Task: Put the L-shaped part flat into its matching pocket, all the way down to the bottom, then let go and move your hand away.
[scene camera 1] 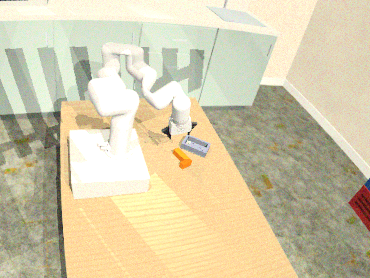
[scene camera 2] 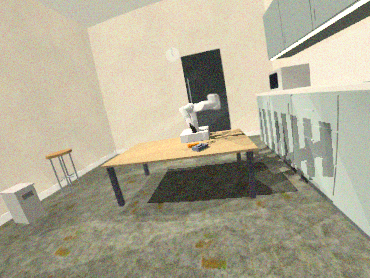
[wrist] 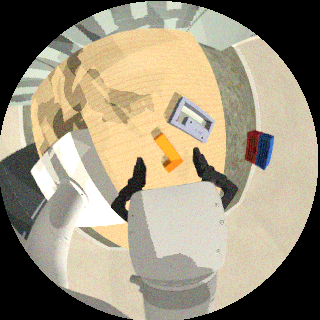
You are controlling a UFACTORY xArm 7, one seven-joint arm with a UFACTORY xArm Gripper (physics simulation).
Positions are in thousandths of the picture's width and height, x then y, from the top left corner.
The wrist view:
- my gripper: 523, 492
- pocket block: 586, 364
